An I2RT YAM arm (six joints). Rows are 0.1 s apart.
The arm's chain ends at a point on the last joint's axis. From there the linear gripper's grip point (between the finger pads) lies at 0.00 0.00 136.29 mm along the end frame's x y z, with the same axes.
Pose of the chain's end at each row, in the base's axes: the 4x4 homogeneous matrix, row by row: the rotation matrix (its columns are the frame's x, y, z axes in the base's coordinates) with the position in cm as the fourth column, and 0 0 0 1 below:
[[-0.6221, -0.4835, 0.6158, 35.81], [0.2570, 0.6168, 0.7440, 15.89], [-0.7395, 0.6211, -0.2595, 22.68], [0, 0, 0, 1]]
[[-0.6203, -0.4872, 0.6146, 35.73], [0.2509, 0.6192, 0.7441, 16.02], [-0.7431, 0.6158, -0.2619, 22.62], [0, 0, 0, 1]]
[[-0.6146, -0.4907, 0.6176, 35.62], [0.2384, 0.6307, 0.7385, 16.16], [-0.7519, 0.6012, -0.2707, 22.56], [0, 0, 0, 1]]
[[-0.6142, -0.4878, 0.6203, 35.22], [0.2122, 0.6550, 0.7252, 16.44], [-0.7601, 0.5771, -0.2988, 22.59], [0, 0, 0, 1]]
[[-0.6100, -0.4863, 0.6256, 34.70], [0.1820, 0.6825, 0.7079, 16.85], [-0.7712, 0.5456, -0.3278, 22.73], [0, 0, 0, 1]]
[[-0.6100, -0.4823, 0.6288, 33.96], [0.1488, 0.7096, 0.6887, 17.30], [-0.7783, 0.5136, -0.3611, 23.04], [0, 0, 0, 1]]
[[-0.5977, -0.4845, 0.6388, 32.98], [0.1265, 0.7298, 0.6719, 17.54], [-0.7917, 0.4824, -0.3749, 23.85], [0, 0, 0, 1]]
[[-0.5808, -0.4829, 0.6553, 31.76], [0.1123, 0.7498, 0.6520, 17.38], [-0.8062, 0.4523, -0.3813, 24.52], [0, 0, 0, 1]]
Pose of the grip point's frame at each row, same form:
[[-0.6221, -0.4835, 0.6158, 44.20], [0.2570, 0.6168, 0.7440, 26.03], [-0.7395, 0.6211, -0.2595, 19.14], [0, 0, 0, 1]]
[[-0.6203, -0.4872, 0.6146, 44.11], [0.2509, 0.6192, 0.7441, 26.16], [-0.7431, 0.6158, -0.2619, 19.05], [0, 0, 0, 1]]
[[-0.6146, -0.4907, 0.6176, 44.04], [0.2384, 0.6307, 0.7385, 26.23], [-0.7519, 0.6012, -0.2707, 18.87], [0, 0, 0, 1]]
[[-0.6142, -0.4878, 0.6203, 43.67], [0.2122, 0.6550, 0.7252, 26.32], [-0.7601, 0.5771, -0.2988, 18.52], [0, 0, 0, 1]]
[[-0.6100, -0.4863, 0.6256, 43.23], [0.1820, 0.6825, 0.7079, 26.50], [-0.7712, 0.5456, -0.3278, 18.26], [0, 0, 0, 1]]
[[-0.6100, -0.4823, 0.6288, 42.53], [0.1488, 0.7096, 0.6887, 26.69], [-0.7783, 0.5136, -0.3611, 18.12], [0, 0, 0, 1]]
[[-0.5977, -0.4845, 0.6388, 41.69], [0.1265, 0.7298, 0.6719, 26.70], [-0.7917, 0.4824, -0.3749, 18.74], [0, 0, 0, 1]]
[[-0.5808, -0.4829, 0.6553, 40.69], [0.1123, 0.7498, 0.6520, 26.27], [-0.8062, 0.4523, -0.3813, 19.32], [0, 0, 0, 1]]

